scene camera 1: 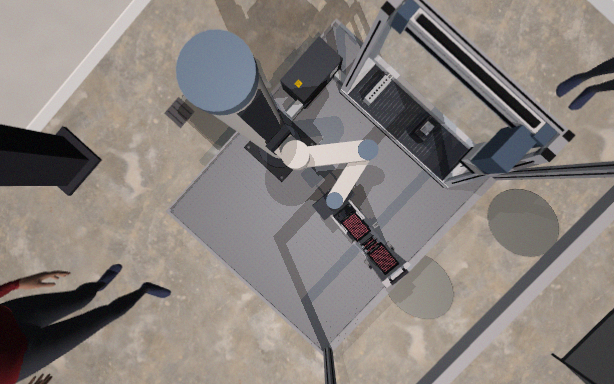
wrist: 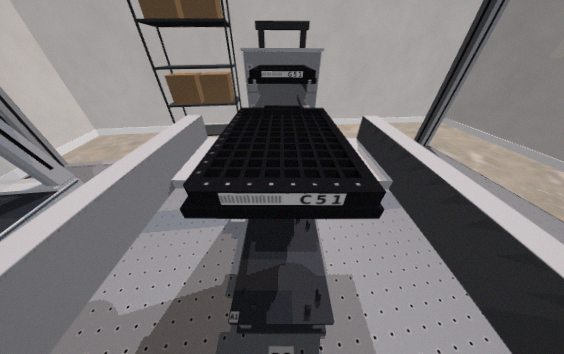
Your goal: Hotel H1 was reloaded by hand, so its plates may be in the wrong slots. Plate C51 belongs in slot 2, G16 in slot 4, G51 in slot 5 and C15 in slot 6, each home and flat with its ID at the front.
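Places are measured from the arm's base along level axes (x ahead, y left, z up), in metres.
Where they show: gripper, fingertip midpoint: (scene camera 1: pixel 355 225) (wrist: pixel 282 130).
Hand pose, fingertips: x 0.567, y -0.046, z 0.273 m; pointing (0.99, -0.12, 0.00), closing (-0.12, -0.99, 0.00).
After its pixels a point has its place.
My gripper (scene camera 1: pixel 354 223) @[x 0.567, y -0.046, z 0.273 m] (wrist: pixel 282 130) @[x 0.567, y -0.046, z 0.273 m] is shut on plate C51 (scene camera 1: pixel 356 227) @[x 0.578, y -0.047, z 0.269 m] (wrist: pixel 282 150) @[x 0.547, y -0.043, z 0.269 m], a black well plate. It is held level between the two long grey jaws, its C51 label facing the wrist camera, apart from the hotel. Hotel H1 (scene camera 1: pixel 398 275) @[x 0.831, y -0.077, z 0.352 m] (wrist: pixel 282 95) @[x 0.824, y -0.079, z 0.245 m] stands beyond it, a grey back panel with a black handle. Plate G51 (scene camera 1: pixel 383 258) @[x 0.759, y -0.068, z 0.294 m] (wrist: pixel 282 75) @[x 0.698, y -0.062, z 0.292 m] sits high in the hotel, its ID facing the wrist camera. Pink wells show on both plates in the scene view. G16 and C15 cannot be made out; the held plate hides the lower slots in the wrist view.
A dark nest (wrist: pixel 285 295) @[x 0.534, y -0.047, z 0.073 m] labelled A1, with small pins, lies below the held plate. The robot column (scene camera 1: pixel 216 70) @[x 0.001, y 0.001, z 0.895 m] stands behind the arm. A black box (scene camera 1: pixel 312 70) @[x -0.111, y 0.399, z 0.128 m] with a yellow mark and a framed gantry (scene camera 1: pixel 480 70) @[x 0.454, y 0.646, z 0.521 m] over a dark bed stand at the deck's far side.
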